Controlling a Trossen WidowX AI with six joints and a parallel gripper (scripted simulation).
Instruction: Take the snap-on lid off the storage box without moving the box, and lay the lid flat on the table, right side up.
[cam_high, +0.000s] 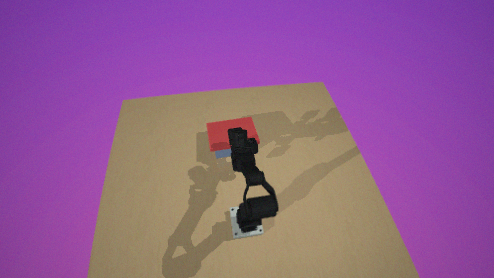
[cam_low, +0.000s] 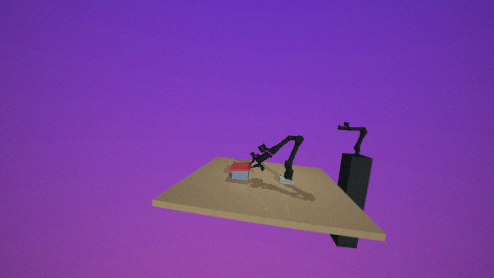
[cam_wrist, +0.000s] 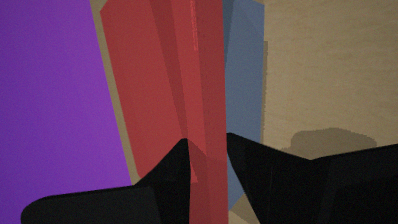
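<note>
Right now the lid is 8 cm ahead of my gripper tip. Also, from my gripper tip: grey-blue storage box (7 cm ahead, 5 cm below).
</note>
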